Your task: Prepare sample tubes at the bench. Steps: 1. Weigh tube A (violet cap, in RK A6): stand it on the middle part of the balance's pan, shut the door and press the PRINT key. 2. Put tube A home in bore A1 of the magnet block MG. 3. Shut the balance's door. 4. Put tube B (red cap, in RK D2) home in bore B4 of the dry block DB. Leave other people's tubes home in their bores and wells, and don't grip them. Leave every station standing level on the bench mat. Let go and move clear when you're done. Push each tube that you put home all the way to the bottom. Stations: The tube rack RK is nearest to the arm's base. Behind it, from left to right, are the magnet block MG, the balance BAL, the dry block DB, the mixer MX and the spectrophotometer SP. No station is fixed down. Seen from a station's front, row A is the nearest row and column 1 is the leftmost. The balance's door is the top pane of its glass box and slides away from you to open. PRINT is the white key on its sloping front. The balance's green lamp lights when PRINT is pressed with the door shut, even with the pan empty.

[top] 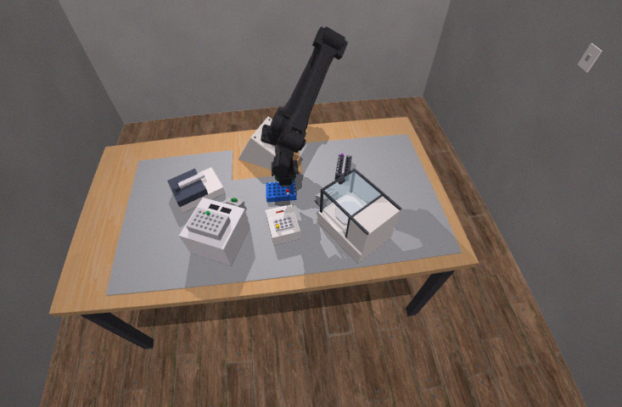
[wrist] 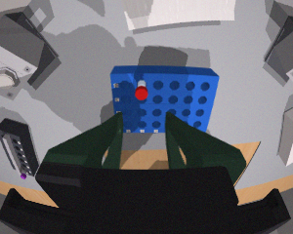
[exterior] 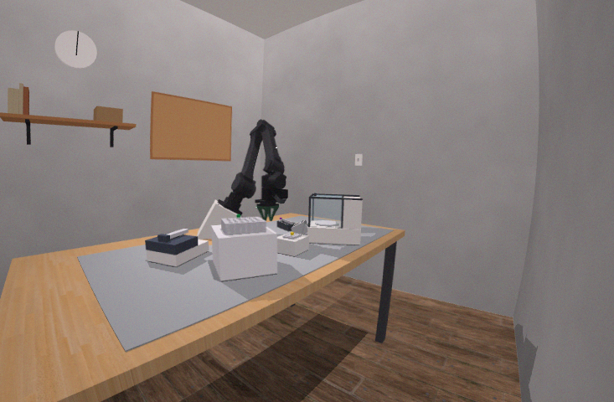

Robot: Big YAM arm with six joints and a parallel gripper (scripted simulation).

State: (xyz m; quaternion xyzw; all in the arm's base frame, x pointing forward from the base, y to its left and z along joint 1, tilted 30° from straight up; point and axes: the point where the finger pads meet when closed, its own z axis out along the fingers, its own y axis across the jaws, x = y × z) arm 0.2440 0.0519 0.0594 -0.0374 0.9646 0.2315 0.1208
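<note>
My gripper is now 9 cm above the tube rack, 3 cm to the left of it and 3 cm past it. Round my hand: yellow-capped tube (20 cm ahead, 4 cm below, 2 cm to the right); then balance door (24 cm to the left, 11 cm above, 10 cm ahead); then dry block (15 cm ahead, 7 cm below, 1 cm to the right).
</note>
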